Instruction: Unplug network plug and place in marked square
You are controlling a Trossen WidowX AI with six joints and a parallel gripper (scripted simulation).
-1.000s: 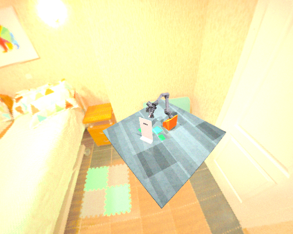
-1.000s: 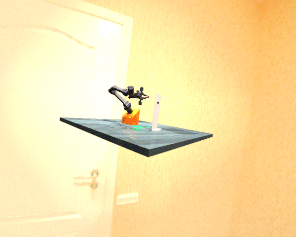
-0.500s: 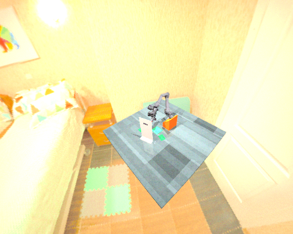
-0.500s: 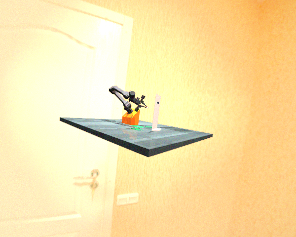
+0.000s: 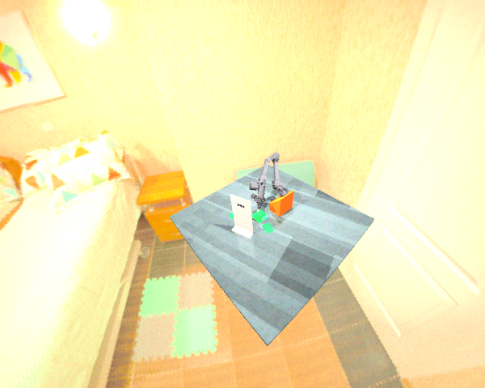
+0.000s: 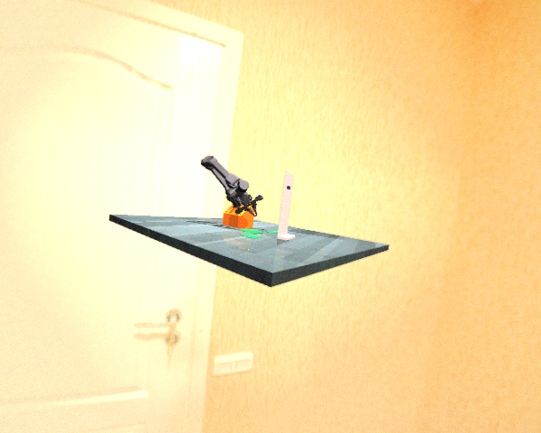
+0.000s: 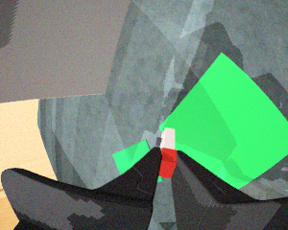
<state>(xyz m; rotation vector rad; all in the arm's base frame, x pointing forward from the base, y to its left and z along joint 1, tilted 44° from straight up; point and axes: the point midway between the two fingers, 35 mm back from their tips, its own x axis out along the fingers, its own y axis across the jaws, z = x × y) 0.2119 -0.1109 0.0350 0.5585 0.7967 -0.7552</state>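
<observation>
My gripper tip is 9 cm above the bright green square and 2 cm past it. From my gripper tip the other things lie so: network plug: right at my gripper tip; white upright panel: 20 cm ahead, 7 cm above.
</observation>
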